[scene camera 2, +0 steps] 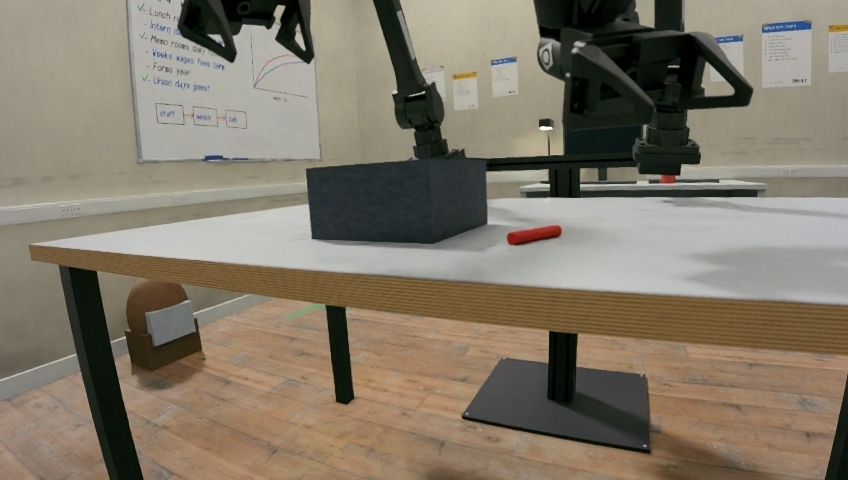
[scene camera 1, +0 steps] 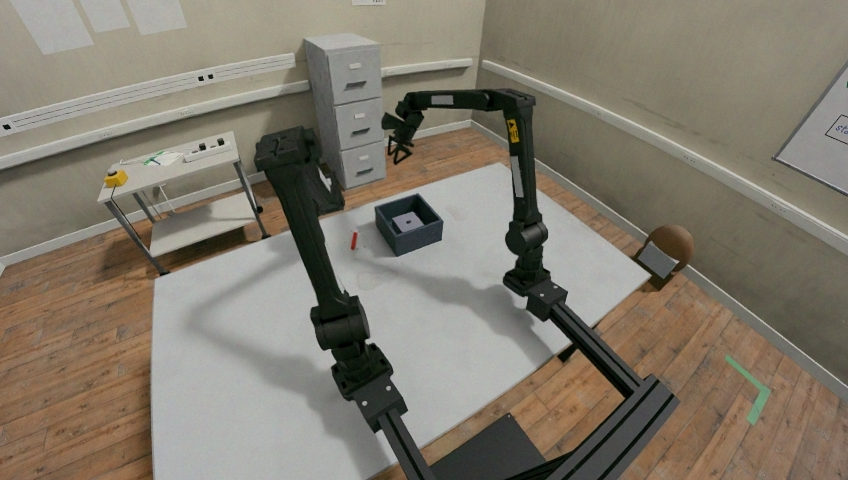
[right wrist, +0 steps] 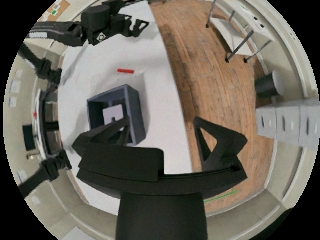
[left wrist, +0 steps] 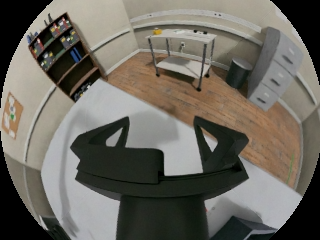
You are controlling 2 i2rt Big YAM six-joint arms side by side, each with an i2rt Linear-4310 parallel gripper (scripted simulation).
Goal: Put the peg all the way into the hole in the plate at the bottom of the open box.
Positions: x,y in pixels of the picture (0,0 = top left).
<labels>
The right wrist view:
right gripper: 161,119
dark blue-grey box: 115,96
</labels>
